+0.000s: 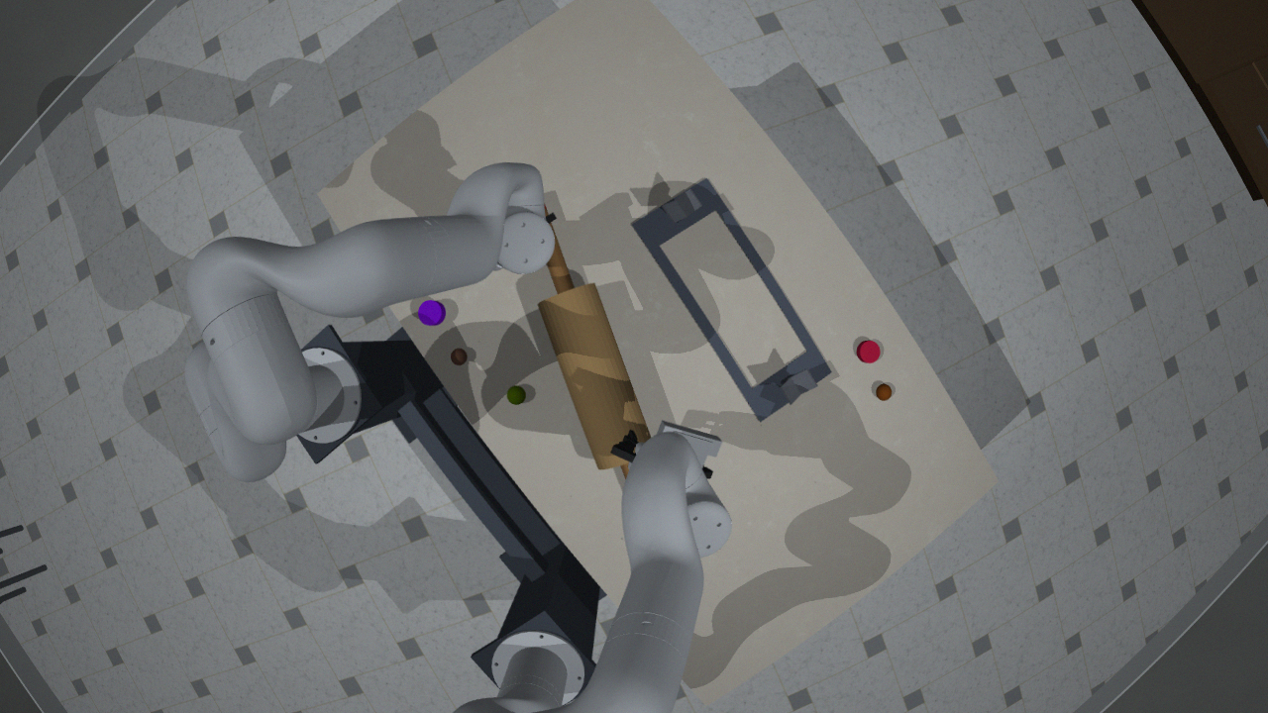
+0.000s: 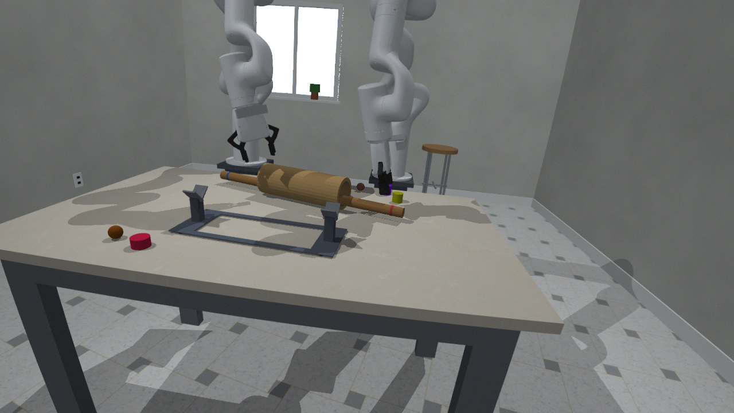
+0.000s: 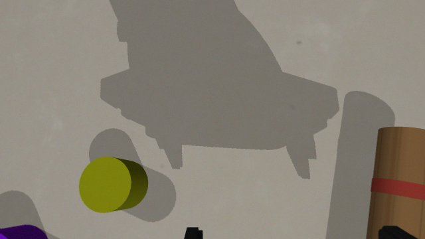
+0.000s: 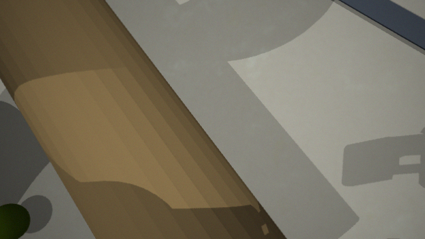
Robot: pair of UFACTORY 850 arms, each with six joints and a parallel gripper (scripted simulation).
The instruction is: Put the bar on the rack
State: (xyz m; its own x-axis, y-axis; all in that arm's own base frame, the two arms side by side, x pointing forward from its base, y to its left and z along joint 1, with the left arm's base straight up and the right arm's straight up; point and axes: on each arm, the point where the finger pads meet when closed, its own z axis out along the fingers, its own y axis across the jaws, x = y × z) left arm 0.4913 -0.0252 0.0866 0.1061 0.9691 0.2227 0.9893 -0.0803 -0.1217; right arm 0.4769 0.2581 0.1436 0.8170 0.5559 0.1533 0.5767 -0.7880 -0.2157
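Now: the yellow cylinder 110 mm behind my left hand, 70 mm below it and 50 mm to the left of it. Also, from my left hand: green ball: 220 mm to the right, 160 mm behind, 70 mm below; purple cylinder: 200 mm behind, 70 mm below; brown ball: 200 mm behind, 100 mm to the right, 70 mm below.
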